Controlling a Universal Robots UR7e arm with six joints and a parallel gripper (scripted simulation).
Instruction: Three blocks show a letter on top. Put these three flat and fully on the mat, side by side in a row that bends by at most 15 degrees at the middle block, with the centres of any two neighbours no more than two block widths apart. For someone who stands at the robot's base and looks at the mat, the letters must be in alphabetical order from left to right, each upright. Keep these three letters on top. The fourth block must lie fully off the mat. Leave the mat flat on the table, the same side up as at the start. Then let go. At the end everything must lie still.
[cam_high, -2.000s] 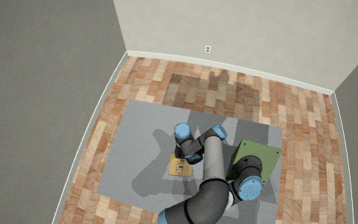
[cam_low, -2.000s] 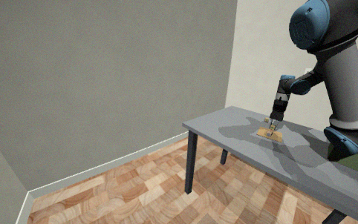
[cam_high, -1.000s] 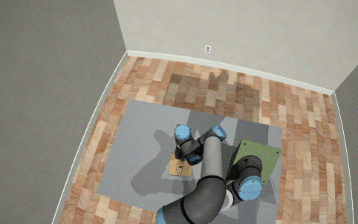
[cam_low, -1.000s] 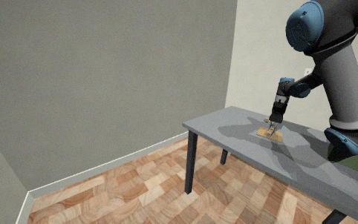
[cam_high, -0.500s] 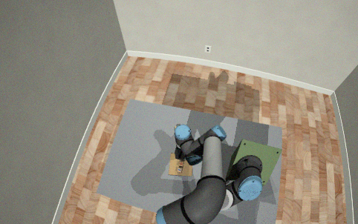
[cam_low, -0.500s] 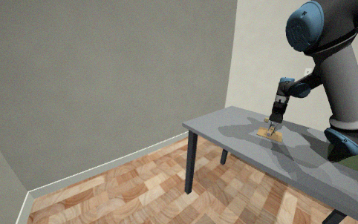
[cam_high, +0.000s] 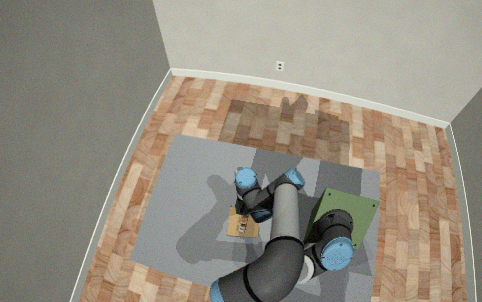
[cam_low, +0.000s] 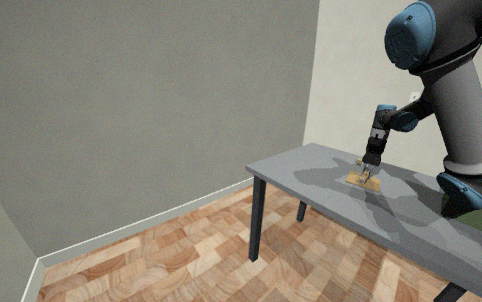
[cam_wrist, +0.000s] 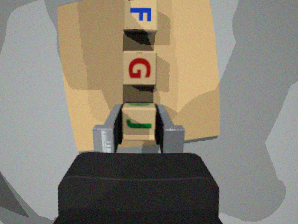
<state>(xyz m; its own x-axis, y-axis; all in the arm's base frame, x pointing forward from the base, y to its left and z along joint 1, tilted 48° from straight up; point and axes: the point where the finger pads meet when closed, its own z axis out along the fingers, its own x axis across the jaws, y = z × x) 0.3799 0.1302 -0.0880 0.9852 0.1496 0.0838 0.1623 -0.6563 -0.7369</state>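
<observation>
My gripper is now 1 cm above the block. The rest, counted from my hand: mat 1 cm behind, 4 cm to the left, 2 cm below.
</observation>
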